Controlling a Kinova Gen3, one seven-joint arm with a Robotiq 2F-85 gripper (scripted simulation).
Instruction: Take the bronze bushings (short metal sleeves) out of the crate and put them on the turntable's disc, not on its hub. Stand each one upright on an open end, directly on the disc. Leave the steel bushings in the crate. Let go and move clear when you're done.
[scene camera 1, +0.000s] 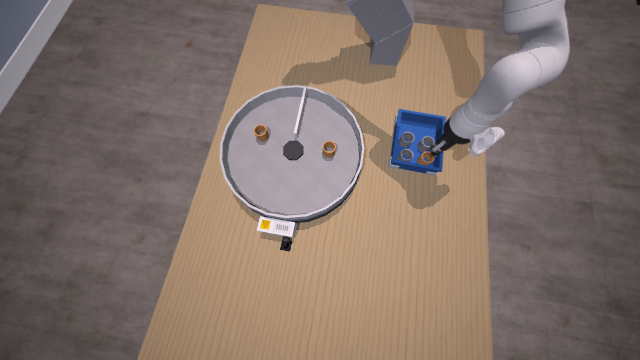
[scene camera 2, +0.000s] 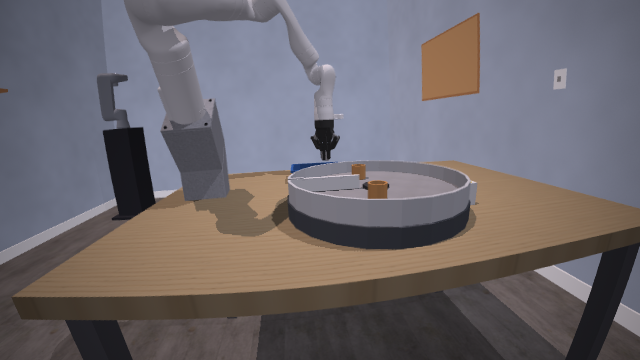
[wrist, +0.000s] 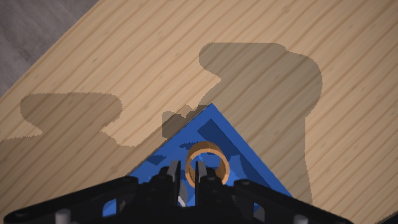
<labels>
The same spot on a turntable: (scene camera 2: 400, 185) is (scene camera 1: 288, 170).
</labels>
